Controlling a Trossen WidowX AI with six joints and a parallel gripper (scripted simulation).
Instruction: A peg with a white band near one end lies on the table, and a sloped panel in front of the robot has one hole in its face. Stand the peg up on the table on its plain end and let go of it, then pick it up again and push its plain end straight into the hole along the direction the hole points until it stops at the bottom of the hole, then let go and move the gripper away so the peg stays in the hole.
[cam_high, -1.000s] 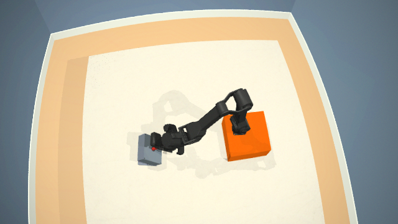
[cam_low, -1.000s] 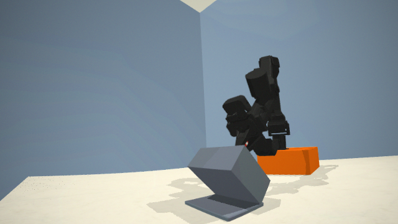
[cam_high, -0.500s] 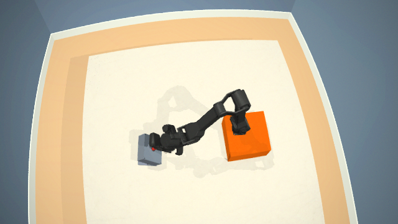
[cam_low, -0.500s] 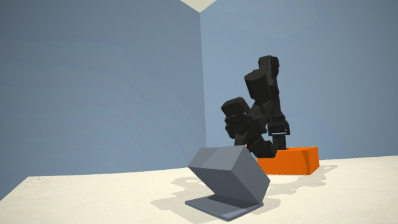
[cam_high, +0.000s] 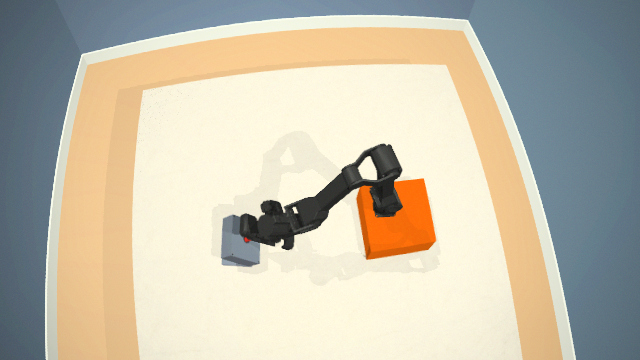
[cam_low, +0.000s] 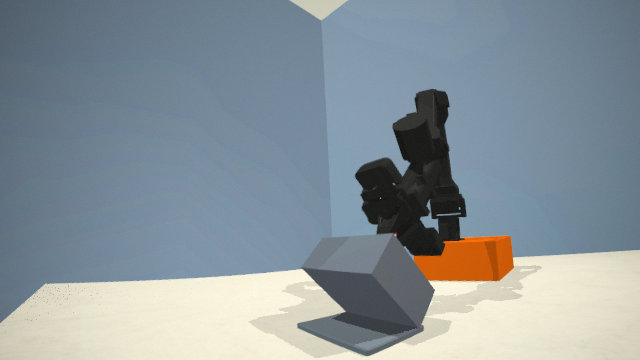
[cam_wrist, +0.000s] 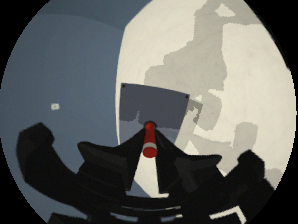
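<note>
Now: the red peg 10 mm behind my gripper tip and 10 mm above it. From my gripper tip the other things lie so: grey sloped panel (30 mm ahead, 30 mm below); grey foot plate (50 mm ahead, 90 mm below).
</note>
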